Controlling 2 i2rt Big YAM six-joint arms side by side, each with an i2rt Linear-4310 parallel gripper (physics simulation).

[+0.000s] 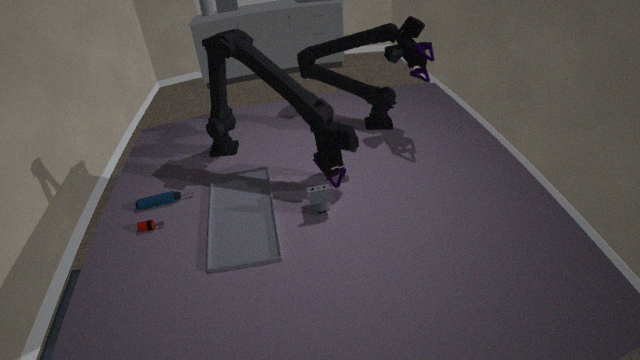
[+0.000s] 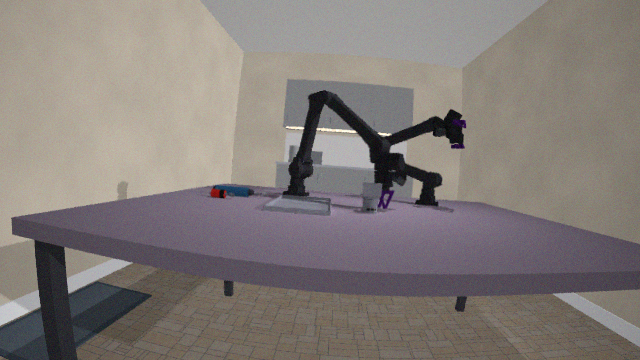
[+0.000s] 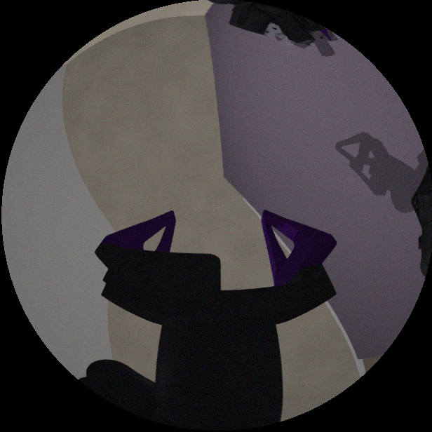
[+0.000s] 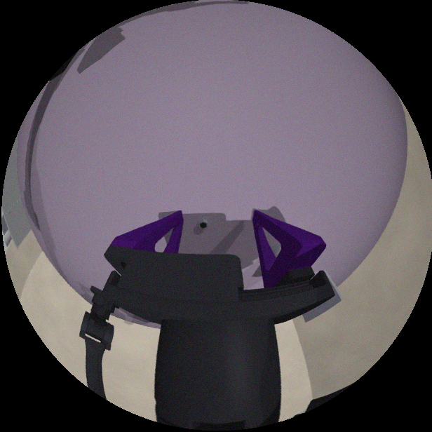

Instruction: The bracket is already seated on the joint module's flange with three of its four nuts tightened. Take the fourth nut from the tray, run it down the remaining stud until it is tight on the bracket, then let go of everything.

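Places are measured from the left arm's base along level axes (x right, y ahead, z up), in centimetres.
Pixels of known places: left gripper, fingertip midpoint: (image 1: pixel 430 71) (image 2: pixel 464 137); right gripper, fingertip midpoint: (image 1: pixel 332 181) (image 2: pixel 381 208); left arm's base at its link origin: (image 1: pixel 378 124) (image 2: pixel 426 204); right arm's base at its link origin: (image 1: pixel 224 150) (image 2: pixel 296 195).
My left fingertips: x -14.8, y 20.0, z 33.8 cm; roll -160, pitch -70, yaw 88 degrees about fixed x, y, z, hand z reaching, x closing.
Observation:
Ahead of a thing's pixels: the offset from my left fingertips to its middle. Level surfaces: height alone.
The grey joint module {dx +38.4, dy +29.9, dz -30.1 cm} (image 1: pixel 322 206) (image 2: pixel 370 204) stands on the table with the pale bracket {dx +38.4, dy +29.9, dz -25.6 cm} (image 1: pixel 320 193) (image 2: pixel 371 190) on top. Dark spots show on the bracket; I cannot tell nuts from studs. The pale shallow tray {dx +64.2, dy +32.4, dz -33.0 cm} (image 1: pixel 209 225) (image 2: pixel 295 210) is left of the module; no nut can be made out in it. My right gripper (image 1: pixel 331 179) (image 2: pixel 385 205) (image 4: pixel 217 215) points down, open and empty, low beside the bracket. A tiny dark round thing (image 4: pixel 203 225) shows between its fingers, perhaps a nut below on the table. My left gripper (image 1: pixel 431 69) (image 2: pixel 464 135) (image 3: pixel 218 215) is open and empty, high up.
A blue-handled tool {dx +95.9, dy +27.1, dz -31.8 cm} (image 1: pixel 156 200) (image 2: pixel 232 191) and a short red tool {dx +96.3, dy +39.7, dz -32.1 cm} (image 1: pixel 146 226) (image 2: pixel 218 193) lie on the table {dz -33.8 cm} (image 1: pixel 400 280) (image 2: pixel 320 245) left of the tray. The right arm (image 1: pixel 285 87) (image 2: pixel 352 120) reaches over the table behind the bracket.

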